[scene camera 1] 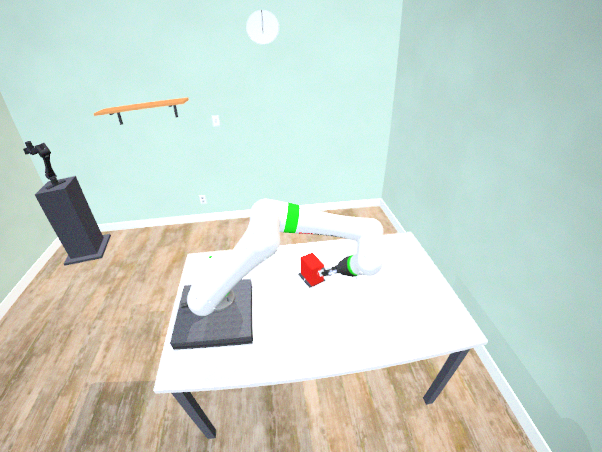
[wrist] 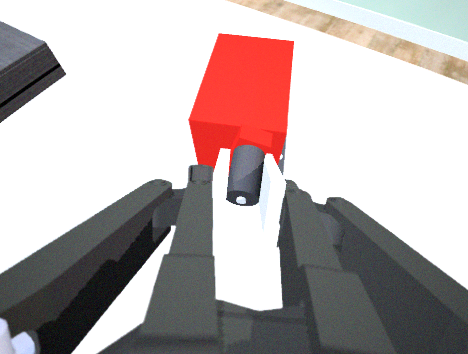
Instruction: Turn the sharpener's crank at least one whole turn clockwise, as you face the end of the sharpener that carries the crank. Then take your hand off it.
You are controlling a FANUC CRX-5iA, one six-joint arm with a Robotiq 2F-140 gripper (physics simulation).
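Frame: origin at the arm's base, x back, y right, z up, level; millimetres.
Seen in the pictures: gripper, between the fingertips: (scene camera 1: 322, 272) (wrist: 244, 170).
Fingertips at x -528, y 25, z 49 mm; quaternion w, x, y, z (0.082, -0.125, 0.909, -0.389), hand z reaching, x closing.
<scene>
Pixels of each thing's top centre, then the offset from my fingertips to it. "*": a spot on its surface instead. Level surfaces: height alone.
- red sharpener, a spot on its surface: (wrist: 245, 82) * dx +25, dy -67, dz +23 mm
- crank's dark cylindrical handle, a spot on its surface: (wrist: 246, 175) * dx -9, dy +23, dz +34 mm
- white table, height of its surface: dz -105 mm
The red sharpener (scene camera 1: 312, 269) (wrist: 245, 82) stands on the white table, on a dark base that shows in the scene view. Its crank's dark cylindrical handle (wrist: 246, 175) sticks out from the end that faces my gripper. A red crank arm (wrist: 256, 136) shows behind the handle, near the top edge of that end. My gripper (scene camera 1: 322, 272) (wrist: 244, 170) is shut on the crank handle, with one pale fingertip pad at each side of it. The lower part of the sharpener's crank end is hidden behind the fingers in the wrist view.
The robot's dark base plate (scene camera 1: 220, 327) (wrist: 25, 65) lies on the left part of the white table (scene camera 1: 350, 330). My arm reaches over the table from there to the sharpener's right. A dark pedestal (scene camera 1: 72, 220) with a small black arm stands on the floor at the left.
</scene>
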